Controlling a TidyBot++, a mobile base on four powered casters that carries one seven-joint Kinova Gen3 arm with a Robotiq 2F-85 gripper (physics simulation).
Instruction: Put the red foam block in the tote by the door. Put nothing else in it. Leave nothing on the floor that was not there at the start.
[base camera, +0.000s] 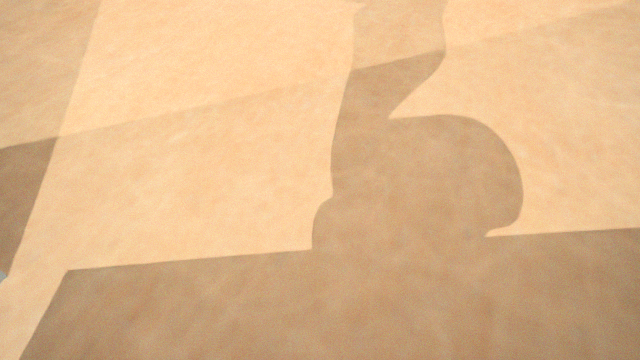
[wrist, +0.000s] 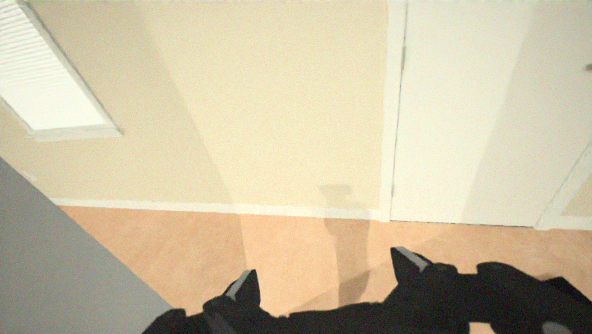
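My gripper (wrist: 324, 273) is open, with its two black, grey-padded fingertips wide apart at the bottom of the wrist view. No object shows between them; floor and a shadow are seen beyond. The white door (wrist: 450, 110) stands shut in the wall at the upper right of the wrist view. The red foam block shows in neither view. I cannot make out the tote; a dark shape at the lower right edge of the wrist view merges with the black gripper, and I cannot tell what it is.
A grey flat surface (wrist: 60, 250) fills the lower left of the wrist view. A cream wall (wrist: 290, 100) with a white-framed window (wrist: 50, 75) stands left of the door. Broad shadows cross the tan floor (base camera: 200, 175) (wrist: 175, 250). A small grey bit touches the base view's left edge.
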